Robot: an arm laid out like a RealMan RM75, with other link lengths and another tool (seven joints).
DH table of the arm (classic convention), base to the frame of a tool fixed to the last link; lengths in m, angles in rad. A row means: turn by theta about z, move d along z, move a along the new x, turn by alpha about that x. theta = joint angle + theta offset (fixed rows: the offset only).
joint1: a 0; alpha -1.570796; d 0.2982; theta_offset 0
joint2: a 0; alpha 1.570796; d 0; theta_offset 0
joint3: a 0; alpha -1.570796; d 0.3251; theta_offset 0
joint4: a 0; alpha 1.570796; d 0; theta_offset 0
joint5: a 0; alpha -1.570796; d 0.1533; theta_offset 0
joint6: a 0; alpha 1.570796; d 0; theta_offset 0
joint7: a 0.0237; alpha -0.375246; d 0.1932; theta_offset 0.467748
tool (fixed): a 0; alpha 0; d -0.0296; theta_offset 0
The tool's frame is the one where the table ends.
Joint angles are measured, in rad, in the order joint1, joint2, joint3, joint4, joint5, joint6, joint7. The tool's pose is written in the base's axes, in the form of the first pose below.
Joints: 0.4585 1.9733 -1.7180 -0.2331 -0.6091 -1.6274 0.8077
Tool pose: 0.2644, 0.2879, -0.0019, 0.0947, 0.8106, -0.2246, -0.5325
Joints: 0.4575 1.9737 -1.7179 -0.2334 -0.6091 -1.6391 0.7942
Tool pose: 0.2633, 0.2868, -0.0012, 0.0956, 0.8118, -0.2162, -0.5339
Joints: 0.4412 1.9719 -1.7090 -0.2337 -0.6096 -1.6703 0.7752
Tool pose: 0.2648, 0.2814, 0.0027, 0.0935, 0.8099, -0.2053, -0.5414
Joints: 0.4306 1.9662 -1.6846 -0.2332 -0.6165 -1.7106 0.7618
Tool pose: 0.2649, 0.2783, 0.0099, 0.0914, 0.8069, -0.1906, -0.5516
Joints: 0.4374 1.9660 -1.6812 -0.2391 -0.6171 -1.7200 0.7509
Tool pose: 0.2610, 0.2800, 0.0114, 0.0935, 0.8084, -0.1777, -0.5533
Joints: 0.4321 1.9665 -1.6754 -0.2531 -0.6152 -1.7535 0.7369
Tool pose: 0.2562, 0.2770, 0.0153, 0.0986, 0.8055, -0.1572, -0.5628
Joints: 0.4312 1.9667 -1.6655 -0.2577 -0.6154 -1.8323 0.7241
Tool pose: 0.2476, 0.2701, 0.0228, 0.1164, 0.7959, -0.1256, -0.5807
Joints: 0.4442 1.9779 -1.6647 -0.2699 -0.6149 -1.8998 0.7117
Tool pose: 0.2332, 0.2649, 0.0254, 0.1417, 0.7846, -0.0899, -0.5969
